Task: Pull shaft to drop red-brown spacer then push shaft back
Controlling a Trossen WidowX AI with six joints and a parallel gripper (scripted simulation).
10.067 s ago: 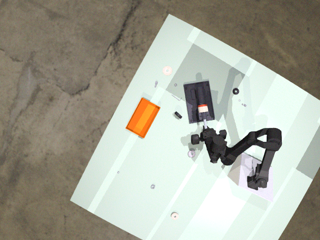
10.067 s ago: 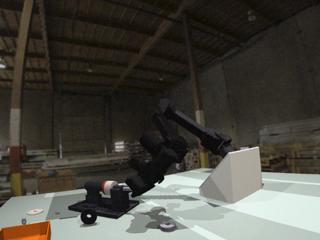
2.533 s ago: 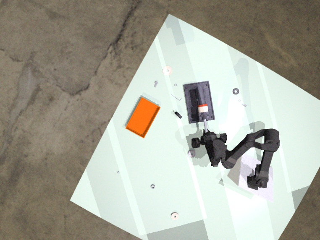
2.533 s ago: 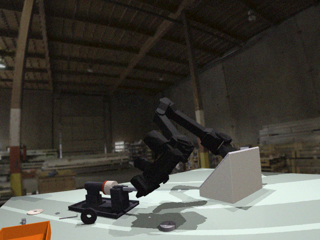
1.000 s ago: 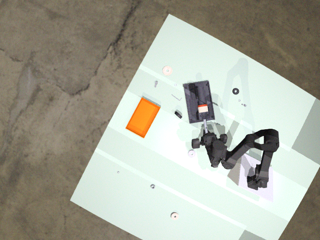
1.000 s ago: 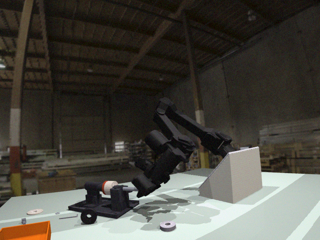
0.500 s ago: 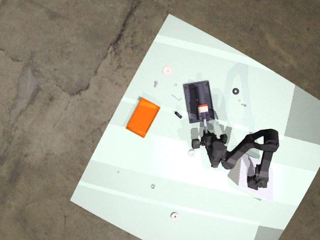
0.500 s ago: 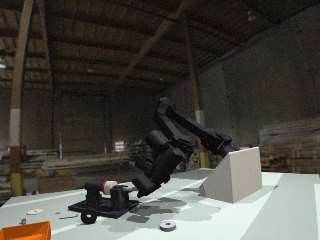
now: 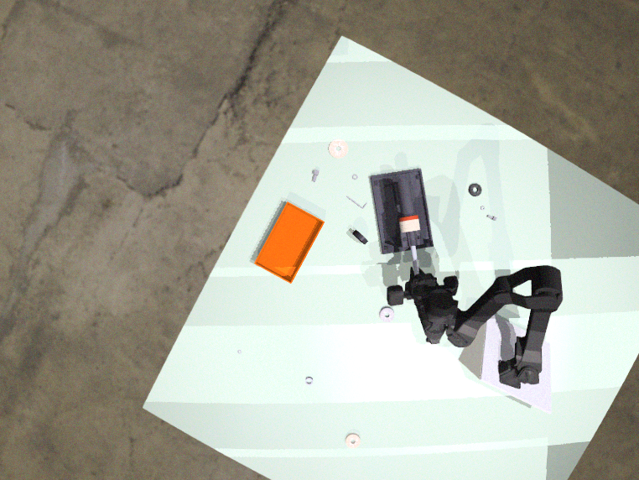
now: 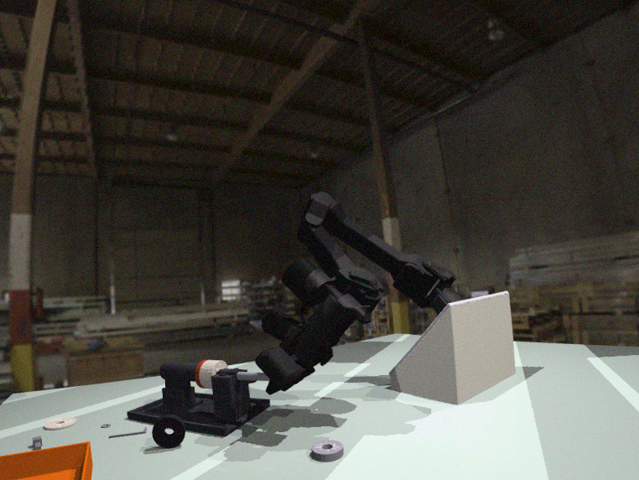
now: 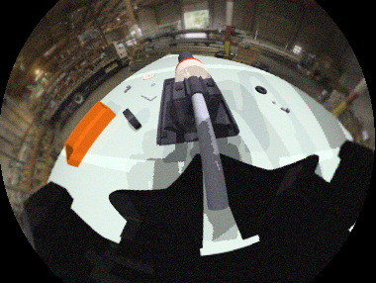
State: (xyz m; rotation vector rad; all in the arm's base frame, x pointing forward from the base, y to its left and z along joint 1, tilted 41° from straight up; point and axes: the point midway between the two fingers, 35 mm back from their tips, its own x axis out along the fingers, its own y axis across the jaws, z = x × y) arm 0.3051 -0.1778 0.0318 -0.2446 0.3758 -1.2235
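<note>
My gripper tip is 40 mm to the left of the grey shaft, 20 mm below it and 20 mm short of it. From my gripper tip the other things lie so: cream spacer: 90 mm to the right, 50 mm ahead, 20 mm above; black ring: 170 mm ahead, 30 mm to the right, 30 mm below; red-brown spacer: 120 mm to the right, 70 mm ahead, 20 mm above.
</note>
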